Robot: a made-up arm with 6 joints. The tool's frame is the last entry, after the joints. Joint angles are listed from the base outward. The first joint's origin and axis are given. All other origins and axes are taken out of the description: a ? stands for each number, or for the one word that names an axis. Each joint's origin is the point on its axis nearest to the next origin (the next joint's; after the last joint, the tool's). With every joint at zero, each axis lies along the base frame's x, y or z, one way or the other. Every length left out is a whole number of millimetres.
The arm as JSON. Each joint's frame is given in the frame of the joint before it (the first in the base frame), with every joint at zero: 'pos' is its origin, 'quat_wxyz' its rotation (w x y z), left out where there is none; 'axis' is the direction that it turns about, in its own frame. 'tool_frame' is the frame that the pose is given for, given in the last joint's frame.
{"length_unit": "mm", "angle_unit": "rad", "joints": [
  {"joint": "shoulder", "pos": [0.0, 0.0, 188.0], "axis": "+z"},
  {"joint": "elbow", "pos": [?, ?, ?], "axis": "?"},
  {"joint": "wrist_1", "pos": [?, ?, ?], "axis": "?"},
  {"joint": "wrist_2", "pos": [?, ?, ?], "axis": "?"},
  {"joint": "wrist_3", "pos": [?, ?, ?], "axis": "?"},
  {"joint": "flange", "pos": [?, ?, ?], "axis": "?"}
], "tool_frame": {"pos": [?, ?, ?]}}
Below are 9 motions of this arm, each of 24 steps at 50 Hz.
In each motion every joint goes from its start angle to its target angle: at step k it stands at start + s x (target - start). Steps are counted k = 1, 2, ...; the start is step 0. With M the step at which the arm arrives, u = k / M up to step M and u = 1 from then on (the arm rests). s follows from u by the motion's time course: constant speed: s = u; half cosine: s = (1 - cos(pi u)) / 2; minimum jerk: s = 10 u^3 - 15 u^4 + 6 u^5.
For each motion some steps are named. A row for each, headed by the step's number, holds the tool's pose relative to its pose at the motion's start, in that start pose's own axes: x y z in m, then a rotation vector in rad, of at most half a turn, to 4 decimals.
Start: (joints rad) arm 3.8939 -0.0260 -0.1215 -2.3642 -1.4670 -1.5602
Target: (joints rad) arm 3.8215 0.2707 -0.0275 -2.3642 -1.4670 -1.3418
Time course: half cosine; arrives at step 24
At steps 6, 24:
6: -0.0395 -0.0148 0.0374 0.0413 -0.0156 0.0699
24: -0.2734 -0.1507 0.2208 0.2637 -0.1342 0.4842

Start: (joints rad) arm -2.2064 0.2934 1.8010 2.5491 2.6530 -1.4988
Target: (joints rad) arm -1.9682 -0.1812 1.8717 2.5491 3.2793 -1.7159
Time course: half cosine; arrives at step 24
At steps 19, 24:
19: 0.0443 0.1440 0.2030 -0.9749 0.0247 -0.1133
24: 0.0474 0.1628 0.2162 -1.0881 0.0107 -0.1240

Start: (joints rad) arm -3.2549 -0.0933 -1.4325 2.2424 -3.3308 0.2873
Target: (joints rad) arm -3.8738 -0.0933 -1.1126 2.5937 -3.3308 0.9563
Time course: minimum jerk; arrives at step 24
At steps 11, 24:
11: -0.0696 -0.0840 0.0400 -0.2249 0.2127 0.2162
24: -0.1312 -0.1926 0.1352 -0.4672 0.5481 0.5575

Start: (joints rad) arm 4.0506 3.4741 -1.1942 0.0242 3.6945 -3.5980
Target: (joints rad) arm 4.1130 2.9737 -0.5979 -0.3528 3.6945 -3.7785
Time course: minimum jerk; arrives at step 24
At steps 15, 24:
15: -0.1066 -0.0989 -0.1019 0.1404 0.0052 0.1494
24: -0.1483 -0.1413 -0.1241 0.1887 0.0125 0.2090

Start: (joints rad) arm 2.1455 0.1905 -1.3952 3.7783 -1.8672 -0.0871
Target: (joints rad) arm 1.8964 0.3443 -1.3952 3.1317 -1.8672 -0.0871
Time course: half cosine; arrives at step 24
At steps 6, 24:
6: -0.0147 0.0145 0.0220 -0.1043 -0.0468 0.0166
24: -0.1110 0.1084 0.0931 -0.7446 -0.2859 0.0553

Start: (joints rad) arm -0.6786 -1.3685 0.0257 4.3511 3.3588 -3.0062
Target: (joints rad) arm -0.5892 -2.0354 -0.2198 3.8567 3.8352 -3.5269
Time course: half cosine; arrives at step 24
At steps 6, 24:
6: 0.0452 0.0805 -0.0072 0.1185 -0.1455 -0.0375
24: 0.3475 0.5043 0.1103 1.0000 -0.9344 -0.3118

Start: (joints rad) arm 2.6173 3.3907 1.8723 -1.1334 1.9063 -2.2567
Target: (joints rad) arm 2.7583 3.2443 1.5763 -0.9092 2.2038 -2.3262
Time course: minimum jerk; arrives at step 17
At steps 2, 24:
2: 0.0007 0.0025 0.0001 0.0014 -0.0064 0.0035
24: 0.0233 0.1950 0.0108 0.1621 -0.4485 0.2048

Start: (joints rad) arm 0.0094 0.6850 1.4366 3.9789 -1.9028 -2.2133
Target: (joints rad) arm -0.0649 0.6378 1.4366 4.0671 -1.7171 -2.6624
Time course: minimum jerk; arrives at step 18
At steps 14, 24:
14: 0.0019 0.0037 -0.0532 -0.2491 -0.1096 -0.4364
24: 0.0021 0.0038 -0.0580 -0.2680 -0.1234 -0.4714

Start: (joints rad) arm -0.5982 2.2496 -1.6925 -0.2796 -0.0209 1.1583
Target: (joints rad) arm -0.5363 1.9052 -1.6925 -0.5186 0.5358 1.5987
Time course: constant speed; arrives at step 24
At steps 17, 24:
17: -0.0668 0.0860 0.1078 0.1770 -0.0477 0.1968
24: -0.1050 0.1243 0.1401 0.2538 -0.1078 0.2935

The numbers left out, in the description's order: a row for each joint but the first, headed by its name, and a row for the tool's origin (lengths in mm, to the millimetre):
elbow: xyz 0.0 44.0 0.0, axis +y
wrist_1: xyz 0.0 0.0 514.0, axis +y
wrist_2: xyz 0.0 0.0 535.0, axis +z
wrist_3: xyz 0.0 0.0 0.0, axis +y
flange: xyz 0.0 0.0 171.0, axis +z
tool: xyz 0.0 0.0 0.0

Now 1 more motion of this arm.
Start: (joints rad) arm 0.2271 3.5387 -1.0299 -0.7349 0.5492 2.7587
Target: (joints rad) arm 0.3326 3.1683 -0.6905 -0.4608 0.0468 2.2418
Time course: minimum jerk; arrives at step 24
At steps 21, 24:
21: 0.2235 0.1544 0.0263 -0.2580 0.4998 -0.3250
24: 0.2271 0.1571 0.0257 -0.2647 0.5065 -0.3294

